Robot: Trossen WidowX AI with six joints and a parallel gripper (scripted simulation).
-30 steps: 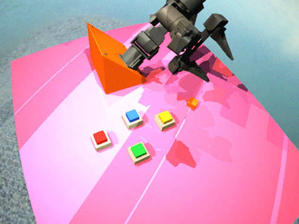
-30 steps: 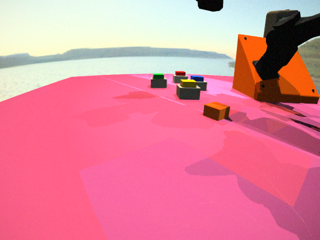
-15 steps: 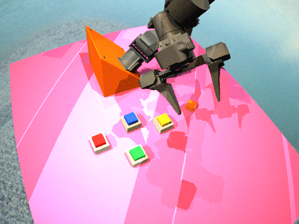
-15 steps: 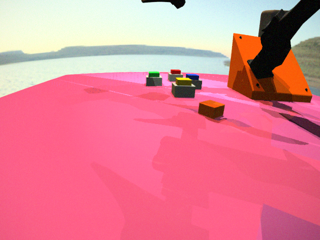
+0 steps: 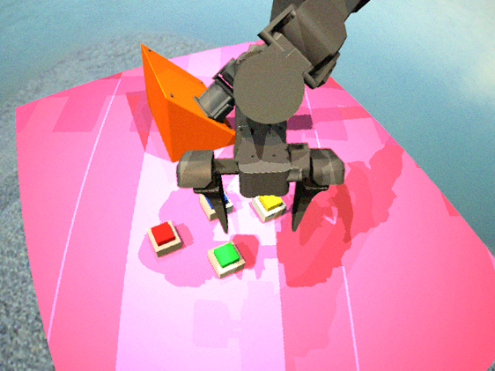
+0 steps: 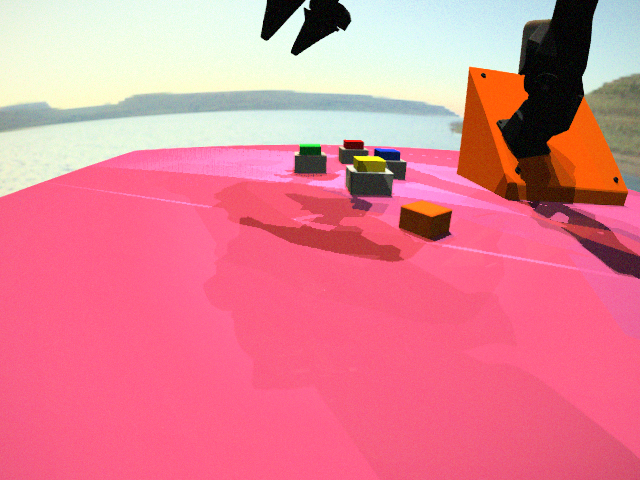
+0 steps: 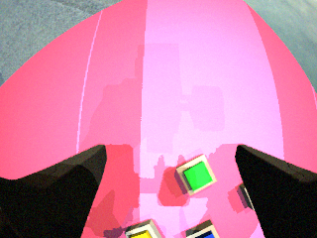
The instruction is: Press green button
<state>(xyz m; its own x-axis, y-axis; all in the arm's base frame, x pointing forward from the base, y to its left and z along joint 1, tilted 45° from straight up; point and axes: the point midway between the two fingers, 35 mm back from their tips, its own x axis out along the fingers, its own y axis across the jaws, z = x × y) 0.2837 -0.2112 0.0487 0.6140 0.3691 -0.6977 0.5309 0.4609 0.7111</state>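
Now: gripper tip 50 mm past the green button, 10 mm to the left of it and 150 mm above it. Round my gripper tip: blue button: 150 mm behind, 40 mm to the left, 150 mm below; then yellow button: 100 mm behind, 120 mm to the left, 150 mm below; then red button: 140 mm behind, 80 mm to the right, 150 mm below.
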